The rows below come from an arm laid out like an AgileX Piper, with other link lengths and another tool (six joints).
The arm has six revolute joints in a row. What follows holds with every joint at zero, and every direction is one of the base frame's.
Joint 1 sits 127.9 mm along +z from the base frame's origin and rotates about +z.
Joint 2 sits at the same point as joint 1 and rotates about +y.
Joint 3 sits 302.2 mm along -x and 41.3 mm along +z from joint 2 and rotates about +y.
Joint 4 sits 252.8 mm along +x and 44.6 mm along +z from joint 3 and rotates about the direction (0.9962, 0, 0.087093).
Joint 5 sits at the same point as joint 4 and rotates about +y.
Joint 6 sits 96.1 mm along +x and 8.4 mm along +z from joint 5 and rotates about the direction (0.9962, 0, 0.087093).
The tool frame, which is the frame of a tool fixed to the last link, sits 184.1 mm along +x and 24.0 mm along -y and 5.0 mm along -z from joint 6; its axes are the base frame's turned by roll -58.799, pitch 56.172 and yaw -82.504 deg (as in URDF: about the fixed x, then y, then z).
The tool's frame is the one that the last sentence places.
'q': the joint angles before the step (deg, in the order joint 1, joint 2, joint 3, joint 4, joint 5, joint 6). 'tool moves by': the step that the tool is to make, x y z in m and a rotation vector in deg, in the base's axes. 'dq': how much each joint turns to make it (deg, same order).
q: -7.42 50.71 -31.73 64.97 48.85 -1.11
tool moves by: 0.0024 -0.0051 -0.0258 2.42 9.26 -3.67
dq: 0.02 4.74 0.01 -2.83 -0.75 7.58
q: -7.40 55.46 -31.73 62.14 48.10 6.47
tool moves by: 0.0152 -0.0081 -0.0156 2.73 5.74 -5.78
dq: 0.05 4.40 0.00 0.44 -3.43 5.05
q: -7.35 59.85 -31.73 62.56 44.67 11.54
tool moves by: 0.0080 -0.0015 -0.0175 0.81 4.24 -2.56
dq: 1.61 4.01 0.00 -0.01 -3.09 2.84
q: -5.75 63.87 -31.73 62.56 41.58 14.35
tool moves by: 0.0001 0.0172 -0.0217 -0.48 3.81 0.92
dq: 6.67 4.50 0.01 0.03 -5.06 2.88
